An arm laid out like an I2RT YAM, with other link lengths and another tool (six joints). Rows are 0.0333 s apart.
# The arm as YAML. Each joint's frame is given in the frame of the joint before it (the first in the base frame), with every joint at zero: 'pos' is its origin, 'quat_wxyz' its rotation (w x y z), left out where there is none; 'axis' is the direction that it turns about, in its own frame. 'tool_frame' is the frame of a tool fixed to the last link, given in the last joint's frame.
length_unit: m
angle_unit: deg
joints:
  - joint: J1
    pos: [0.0, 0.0, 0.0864]
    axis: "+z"
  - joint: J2
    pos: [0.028, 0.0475, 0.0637]
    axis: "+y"
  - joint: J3
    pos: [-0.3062, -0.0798, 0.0]
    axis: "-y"
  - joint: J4
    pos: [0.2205, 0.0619, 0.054]
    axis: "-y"
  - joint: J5
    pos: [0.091, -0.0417, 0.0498]
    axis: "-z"
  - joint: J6
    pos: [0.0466, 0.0, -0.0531]
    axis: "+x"
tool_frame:
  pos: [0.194, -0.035, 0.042]
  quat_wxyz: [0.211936, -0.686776, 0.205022, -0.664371]
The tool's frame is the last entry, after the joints.
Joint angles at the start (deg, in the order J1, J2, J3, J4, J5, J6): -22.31, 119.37, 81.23, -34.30, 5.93, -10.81
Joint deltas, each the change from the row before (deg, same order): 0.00, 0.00, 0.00, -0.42, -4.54, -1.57; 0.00, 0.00, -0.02, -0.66, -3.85, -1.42; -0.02, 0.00, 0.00, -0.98, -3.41, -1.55; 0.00, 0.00, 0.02, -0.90, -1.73, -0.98
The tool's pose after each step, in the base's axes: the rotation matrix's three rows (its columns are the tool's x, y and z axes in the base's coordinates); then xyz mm. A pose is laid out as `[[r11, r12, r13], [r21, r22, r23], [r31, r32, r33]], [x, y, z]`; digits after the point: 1 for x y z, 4 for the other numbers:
[[0.6844, -0.6882, 0.2408], [-0.6849, -0.7201, -0.1116], [0.2502, -0.0885, -0.9641]], [470.0, -239.4, 20.3]
[[0.7110, -0.6554, 0.2548], [-0.6682, -0.7426, -0.0456], [0.2191, -0.1378, -0.9659]], [474.1, -222.4, 17.4]
[[0.7376, -0.6231, 0.2601], [-0.6483, -0.7612, 0.0152], [0.1885, -0.1799, -0.9655]], [475.8, -206.3, 15.0]
[[0.7537, -0.6051, 0.2565], [-0.6353, -0.7708, 0.0485], [0.1684, -0.1995, -0.9653]], [474.8, -197.0, 13.4]

